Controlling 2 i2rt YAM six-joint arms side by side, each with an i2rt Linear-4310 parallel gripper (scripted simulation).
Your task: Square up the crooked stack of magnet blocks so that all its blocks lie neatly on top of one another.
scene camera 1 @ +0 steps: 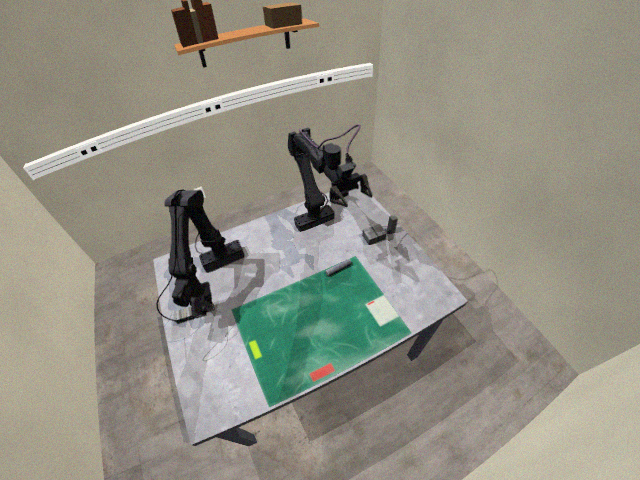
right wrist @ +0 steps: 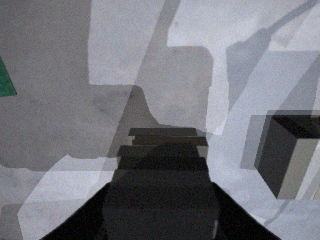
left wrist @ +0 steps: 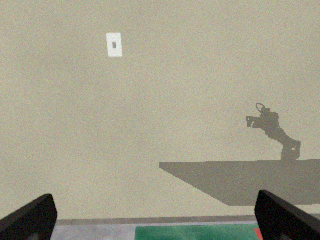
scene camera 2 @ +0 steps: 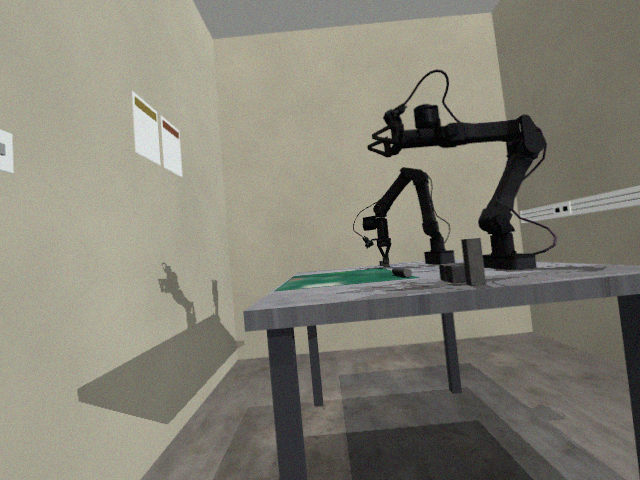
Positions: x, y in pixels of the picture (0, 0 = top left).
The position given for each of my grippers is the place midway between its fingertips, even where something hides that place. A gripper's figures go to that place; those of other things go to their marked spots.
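A green mat point(scene camera 2: 379, 274) lies 115 cm from the lens; my left gripper point(scene camera 2: 369, 142) is 103 cm from the lens.
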